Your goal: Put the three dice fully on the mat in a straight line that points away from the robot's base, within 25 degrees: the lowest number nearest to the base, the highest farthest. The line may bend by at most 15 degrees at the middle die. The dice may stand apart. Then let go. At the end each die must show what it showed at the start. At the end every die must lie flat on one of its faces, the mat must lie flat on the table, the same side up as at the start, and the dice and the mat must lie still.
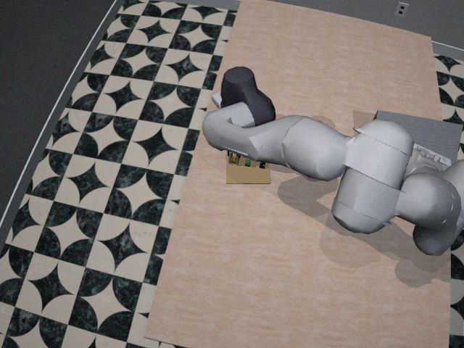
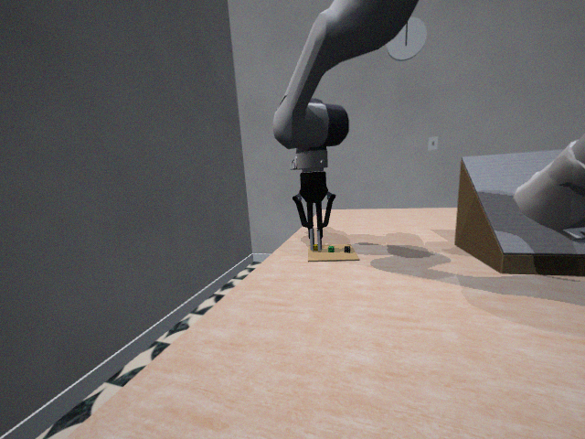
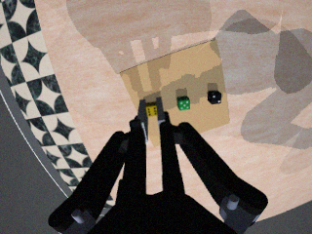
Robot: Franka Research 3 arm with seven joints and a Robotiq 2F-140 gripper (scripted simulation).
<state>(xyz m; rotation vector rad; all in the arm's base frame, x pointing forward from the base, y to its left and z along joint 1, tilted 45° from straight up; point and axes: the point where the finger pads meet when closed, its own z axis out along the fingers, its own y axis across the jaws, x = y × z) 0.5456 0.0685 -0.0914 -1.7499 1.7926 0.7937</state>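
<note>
The yellow die is 30 mm below my hand. Round my hand: green die (50 mm behind, 30 mm below); then tan mat (50 mm behind, 40 mm below); then black die (90 mm behind, 30 mm below).
</note>
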